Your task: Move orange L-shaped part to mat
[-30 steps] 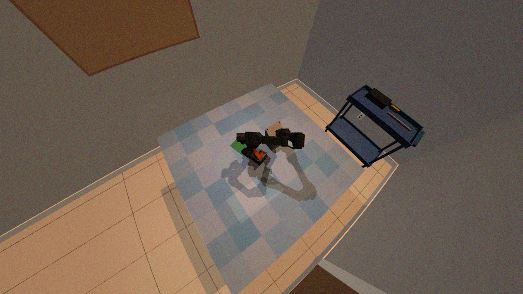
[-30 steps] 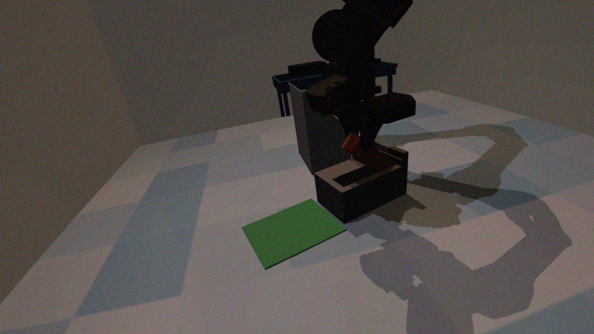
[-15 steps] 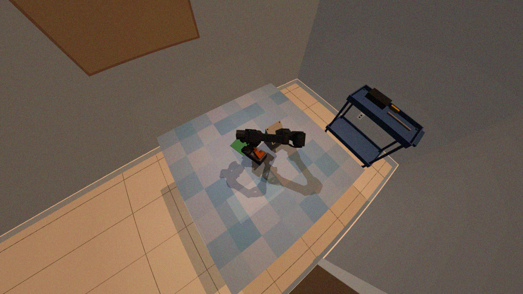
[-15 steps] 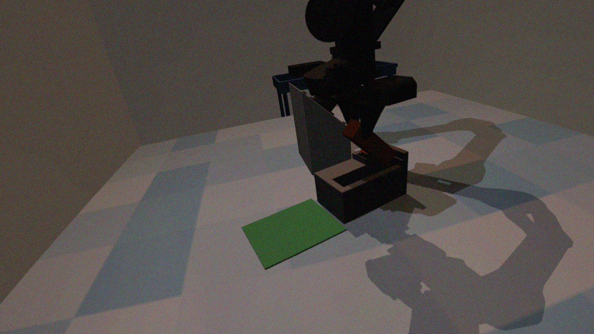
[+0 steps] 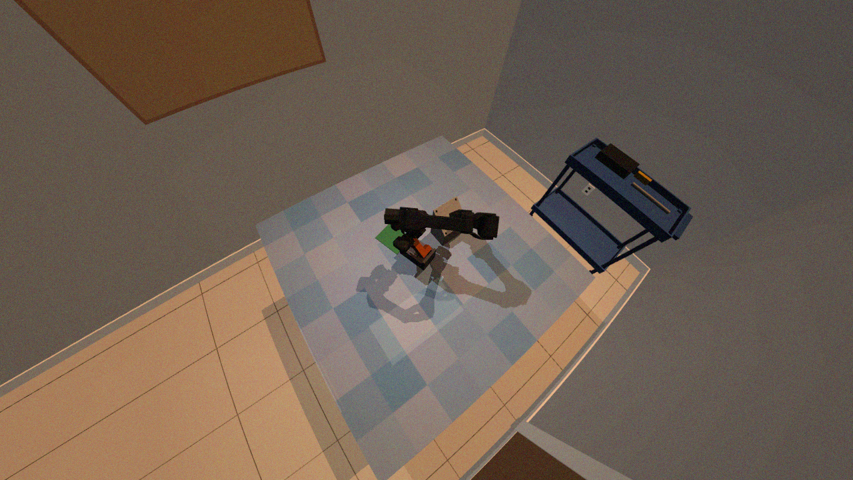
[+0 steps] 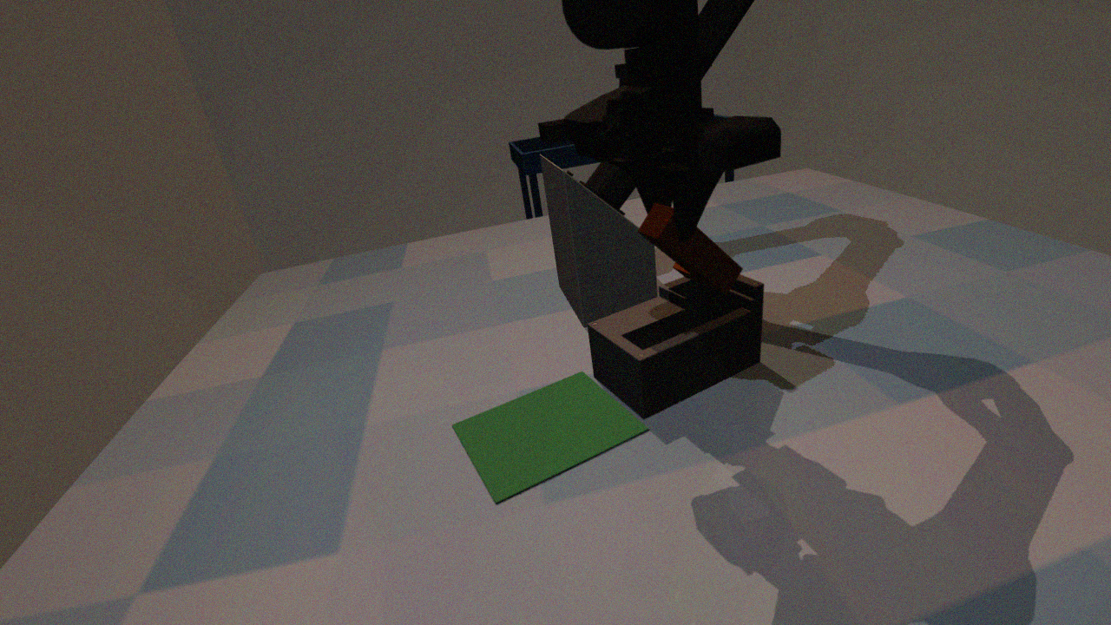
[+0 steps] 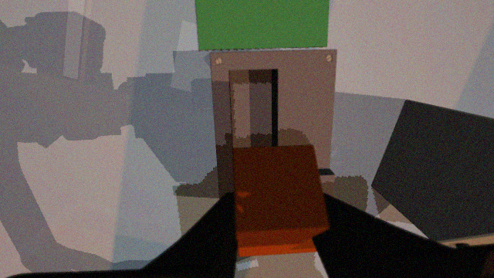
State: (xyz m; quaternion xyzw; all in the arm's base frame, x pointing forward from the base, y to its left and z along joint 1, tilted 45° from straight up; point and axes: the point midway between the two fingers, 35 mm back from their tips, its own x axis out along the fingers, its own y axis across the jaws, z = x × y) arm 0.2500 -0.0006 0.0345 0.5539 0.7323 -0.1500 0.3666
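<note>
The green mat is 40 mm ahead of my gripper tip, 140 mm to the right of it and 170 mm below it. Round my gripper tip: orange L-shaped part 30 mm behind, 30 mm to the left, 30 mm below.
</note>
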